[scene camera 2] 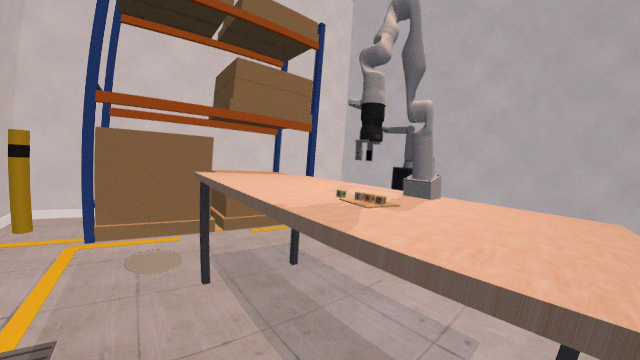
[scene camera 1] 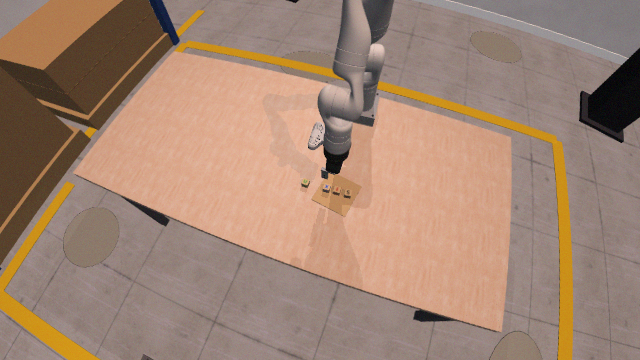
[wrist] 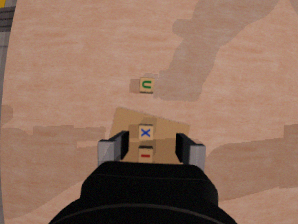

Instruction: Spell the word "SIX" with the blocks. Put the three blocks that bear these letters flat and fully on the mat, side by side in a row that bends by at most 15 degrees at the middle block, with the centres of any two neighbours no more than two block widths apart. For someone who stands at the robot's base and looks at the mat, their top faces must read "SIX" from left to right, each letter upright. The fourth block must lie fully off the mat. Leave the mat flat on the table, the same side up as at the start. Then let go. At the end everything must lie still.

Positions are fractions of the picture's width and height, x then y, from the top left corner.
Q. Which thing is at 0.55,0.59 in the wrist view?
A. A tan mat.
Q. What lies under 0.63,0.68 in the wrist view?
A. The gripper.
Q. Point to a tan mat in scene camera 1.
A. At 0.53,0.57
